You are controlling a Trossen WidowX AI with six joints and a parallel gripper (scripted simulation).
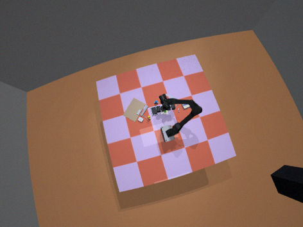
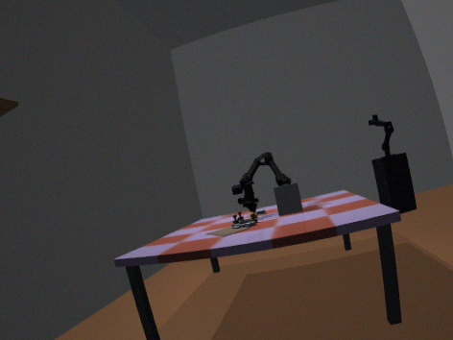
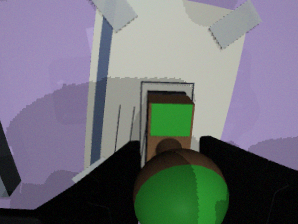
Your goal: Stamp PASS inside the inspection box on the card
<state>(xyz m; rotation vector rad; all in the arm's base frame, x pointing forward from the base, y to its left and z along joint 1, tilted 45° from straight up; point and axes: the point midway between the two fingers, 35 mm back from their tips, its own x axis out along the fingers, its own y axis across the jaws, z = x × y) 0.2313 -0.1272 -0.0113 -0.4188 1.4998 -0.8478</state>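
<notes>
Right now my gripper tip is right at the green-topped stamp. The rest, counted from my gripper tip: dark ink pad 110 mm to the left, 40 mm ahead, 20 mm below; cream card 30 mm below, 10 mm ahead; blue-topped stamp 120 mm ahead, 50 mm to the left.
</notes>
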